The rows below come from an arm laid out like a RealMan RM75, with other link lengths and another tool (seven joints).
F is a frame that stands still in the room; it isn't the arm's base.
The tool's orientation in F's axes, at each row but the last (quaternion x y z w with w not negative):
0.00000, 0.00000, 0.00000, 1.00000
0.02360, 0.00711, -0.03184, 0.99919
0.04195, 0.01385, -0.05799, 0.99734
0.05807, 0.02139, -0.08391, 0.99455
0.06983, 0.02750, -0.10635, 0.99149
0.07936, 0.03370, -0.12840, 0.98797
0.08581, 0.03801, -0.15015, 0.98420
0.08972, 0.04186, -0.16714, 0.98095
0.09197, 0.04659, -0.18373, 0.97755
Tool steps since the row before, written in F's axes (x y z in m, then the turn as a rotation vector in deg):
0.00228, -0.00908, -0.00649, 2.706, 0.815, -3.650
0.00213, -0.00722, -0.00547, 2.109, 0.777, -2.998
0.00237, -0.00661, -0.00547, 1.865, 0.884, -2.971
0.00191, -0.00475, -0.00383, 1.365, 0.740, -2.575
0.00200, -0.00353, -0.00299, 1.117, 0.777, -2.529
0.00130, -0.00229, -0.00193, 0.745, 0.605, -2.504
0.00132, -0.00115, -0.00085, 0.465, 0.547, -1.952
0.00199, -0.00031, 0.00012, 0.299, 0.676, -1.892
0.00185, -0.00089, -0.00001, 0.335, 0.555, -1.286
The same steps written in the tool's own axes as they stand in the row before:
0.00228, -0.00908, -0.00649, 2.706, 0.815, -3.650
0.00267, -0.00732, -0.00509, 2.102, 0.769, -3.005
0.00329, -0.00671, -0.00483, 1.847, 0.849, -2.992
0.00286, -0.00476, -0.00317, 1.358, 0.668, -2.599
0.00289, -0.00338, -0.00237, 1.105, 0.656, -2.568
0.00199, -0.00213, -0.00146, 0.786, 0.399, -2.532
0.00167, -0.00082, -0.00056, 0.481, 0.347, -1.993
0.00196, 0.00040, 0.00028, 0.277, 0.421, -1.968
0.00203, -0.00014, 0.00027, 0.277, 0.422, -1.349

